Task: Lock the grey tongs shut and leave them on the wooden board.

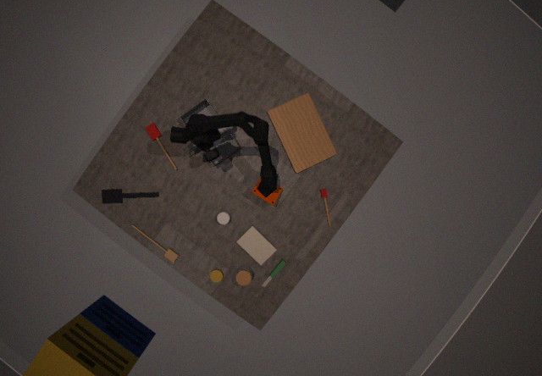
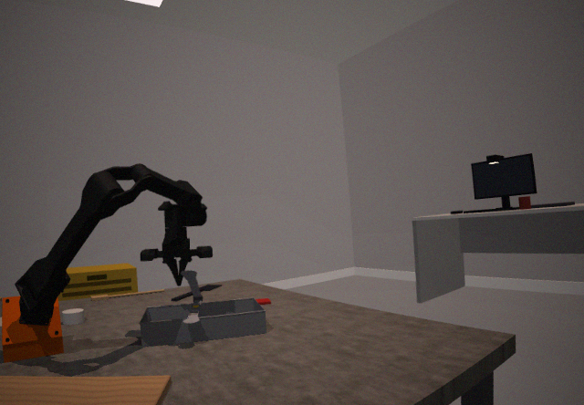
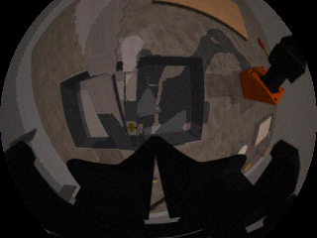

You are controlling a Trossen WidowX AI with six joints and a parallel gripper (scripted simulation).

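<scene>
Now: gripper tip 90 mm above the grey roasting tin, 50 mm short of it and 40 mm to the left of it. The rest, counted from my gripper tip: white puck 300 mm behind, 240 mm to the left, 100 mm below; then red spatula 220 mm ahead, 190 mm to the left, 110 mm below; then wooden board 370 mm to the right, 290 mm behind, 110 mm below.
</scene>
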